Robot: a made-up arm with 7 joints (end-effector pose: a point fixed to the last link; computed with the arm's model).
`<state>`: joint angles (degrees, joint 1 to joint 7).
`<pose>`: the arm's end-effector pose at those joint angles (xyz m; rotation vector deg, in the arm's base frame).
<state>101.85 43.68 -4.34 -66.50 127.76 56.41 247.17</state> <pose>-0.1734 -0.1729 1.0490 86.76 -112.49 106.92</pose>
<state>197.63 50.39 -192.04 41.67 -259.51 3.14 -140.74</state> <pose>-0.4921 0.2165 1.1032 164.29 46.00 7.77</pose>
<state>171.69 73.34 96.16 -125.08 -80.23 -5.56 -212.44</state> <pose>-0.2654 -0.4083 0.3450 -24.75 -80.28 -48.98</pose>
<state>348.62 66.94 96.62 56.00 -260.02 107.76 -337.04</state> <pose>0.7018 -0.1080 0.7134 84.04 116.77 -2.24</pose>
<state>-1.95 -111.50 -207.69 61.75 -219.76 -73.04 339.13</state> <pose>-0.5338 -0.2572 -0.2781 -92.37 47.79 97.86</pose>
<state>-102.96 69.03 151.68 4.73 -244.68 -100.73 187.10</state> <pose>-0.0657 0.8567 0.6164 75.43 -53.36 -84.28</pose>
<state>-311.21 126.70 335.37 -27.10 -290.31 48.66 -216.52</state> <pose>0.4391 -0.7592 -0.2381 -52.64 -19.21 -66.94</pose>
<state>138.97 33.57 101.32 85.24 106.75 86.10 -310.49</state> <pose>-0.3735 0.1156 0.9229 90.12 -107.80 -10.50</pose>
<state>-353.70 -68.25 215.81 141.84 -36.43 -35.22 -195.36</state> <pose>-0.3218 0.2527 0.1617 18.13 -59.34 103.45</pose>
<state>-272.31 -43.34 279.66 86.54 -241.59 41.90 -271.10</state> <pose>0.3839 0.3584 0.8523 -91.46 -105.42 18.51</pose>
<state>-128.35 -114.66 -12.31 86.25 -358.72 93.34 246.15</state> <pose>0.3382 -0.4996 0.3658 -59.08 128.95 -87.68</pose>
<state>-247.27 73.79 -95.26 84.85 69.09 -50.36 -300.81</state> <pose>0.1286 -0.7175 0.5555 125.49 -111.66 -50.01</pose>
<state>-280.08 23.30 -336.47 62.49 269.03 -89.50 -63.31</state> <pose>-0.1630 -0.5495 0.8696 -126.36 36.15 -113.50</pose>
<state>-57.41 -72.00 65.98 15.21 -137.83 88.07 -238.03</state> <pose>-0.4863 -0.7503 0.6211 135.94 -39.84 93.79</pose>
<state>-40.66 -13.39 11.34 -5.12 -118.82 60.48 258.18</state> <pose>-0.2763 -0.1352 1.2197 -61.34 107.61 -67.49</pose>
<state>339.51 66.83 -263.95 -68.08 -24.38 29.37 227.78</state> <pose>0.5876 0.6261 0.5384 76.79 96.60 -117.21</pose>
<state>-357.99 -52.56 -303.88 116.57 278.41 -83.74 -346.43</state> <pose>-0.3258 -0.3472 0.6013 -55.66 20.09 -34.04</pose>
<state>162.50 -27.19 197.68 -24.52 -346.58 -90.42 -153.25</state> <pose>0.1510 0.1531 1.1417 23.41 86.16 5.41</pose>
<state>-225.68 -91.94 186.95 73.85 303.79 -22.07 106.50</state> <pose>0.5770 0.4631 -0.1815 27.96 -28.60 -81.39</pose>
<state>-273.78 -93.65 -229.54 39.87 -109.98 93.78 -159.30</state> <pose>-0.2749 0.8639 0.1603 88.89 125.89 5.05</pose>
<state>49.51 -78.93 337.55 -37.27 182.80 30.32 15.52</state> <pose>-0.7324 0.6348 0.1571 0.64 39.85 -32.97</pose>
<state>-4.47 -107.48 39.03 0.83 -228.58 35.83 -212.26</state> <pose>-0.9659 -0.1149 -0.1159 43.26 25.82 139.86</pose>
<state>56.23 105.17 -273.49 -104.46 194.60 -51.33 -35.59</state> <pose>0.6633 -0.2493 0.1742 -43.99 -86.28 33.77</pose>
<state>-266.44 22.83 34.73 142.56 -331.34 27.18 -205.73</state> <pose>-0.1952 -0.2294 0.3939 -7.57 31.18 -123.34</pose>
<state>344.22 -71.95 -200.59 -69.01 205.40 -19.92 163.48</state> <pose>-0.6603 -0.0186 0.8696 -22.16 149.23 -29.22</pose>
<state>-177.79 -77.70 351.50 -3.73 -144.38 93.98 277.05</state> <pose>0.9343 -0.0592 0.3427 -23.50 19.59 90.42</pose>
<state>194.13 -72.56 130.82 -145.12 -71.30 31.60 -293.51</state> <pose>0.1243 -0.2001 0.5392 -138.52 50.33 -74.34</pose>
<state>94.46 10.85 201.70 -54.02 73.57 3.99 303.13</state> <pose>-0.1705 -0.5018 1.0558 -113.79 -49.99 -52.59</pose>
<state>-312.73 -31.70 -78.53 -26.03 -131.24 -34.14 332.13</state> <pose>-0.4756 0.2520 1.1465 -26.71 168.25 -3.81</pose>
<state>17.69 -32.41 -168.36 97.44 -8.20 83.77 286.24</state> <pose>-0.4772 0.2083 0.4553 13.12 -35.57 -103.16</pose>
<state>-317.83 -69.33 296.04 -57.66 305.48 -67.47 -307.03</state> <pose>-0.8006 0.2052 0.4677 -62.58 -122.53 -100.63</pose>
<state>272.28 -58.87 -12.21 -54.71 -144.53 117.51 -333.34</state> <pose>-0.0011 -0.7497 0.3772 59.31 -30.60 112.54</pose>
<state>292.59 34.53 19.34 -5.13 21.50 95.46 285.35</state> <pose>0.3079 0.4998 1.0110 -67.10 -49.68 128.77</pose>
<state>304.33 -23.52 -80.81 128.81 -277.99 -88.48 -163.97</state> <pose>-0.3503 -0.0118 0.6026 -73.14 22.10 -57.58</pose>
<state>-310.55 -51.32 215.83 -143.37 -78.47 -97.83 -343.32</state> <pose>-0.0837 0.0759 0.6362 86.49 -66.99 -36.01</pose>
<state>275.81 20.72 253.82 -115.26 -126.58 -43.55 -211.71</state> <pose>0.4182 0.2992 0.6263 10.40 -81.65 59.62</pose>
